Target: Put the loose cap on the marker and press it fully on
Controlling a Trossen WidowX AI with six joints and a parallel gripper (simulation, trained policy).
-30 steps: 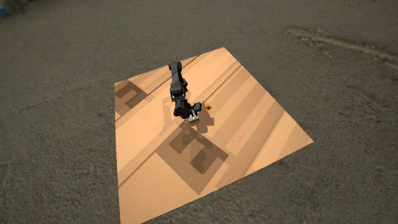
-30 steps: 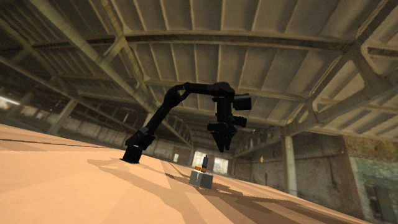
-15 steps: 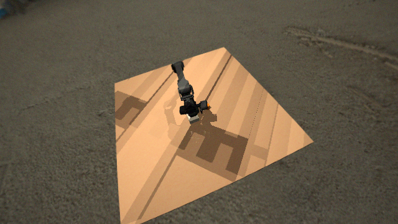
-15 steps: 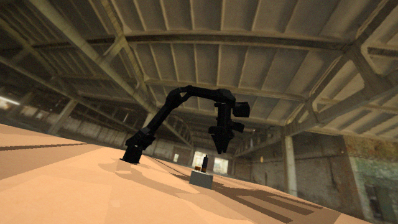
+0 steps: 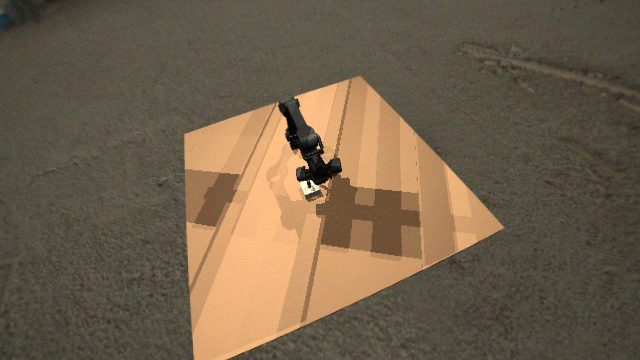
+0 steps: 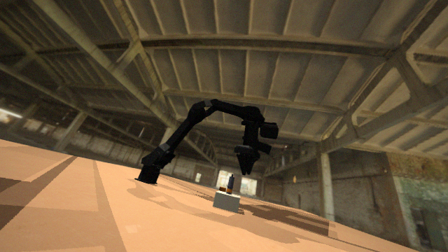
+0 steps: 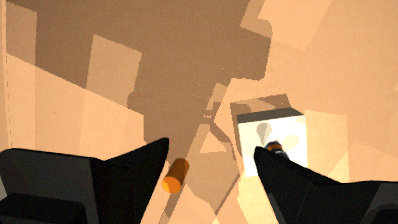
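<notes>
Now: the orange cap 9 cm behind my gripper tip, 8 cm to the left of it and 9 cm below it. The rest, counted from my gripper tip: holder block: 5 cm behind, 6 cm to the right, 10 cm below.
</notes>
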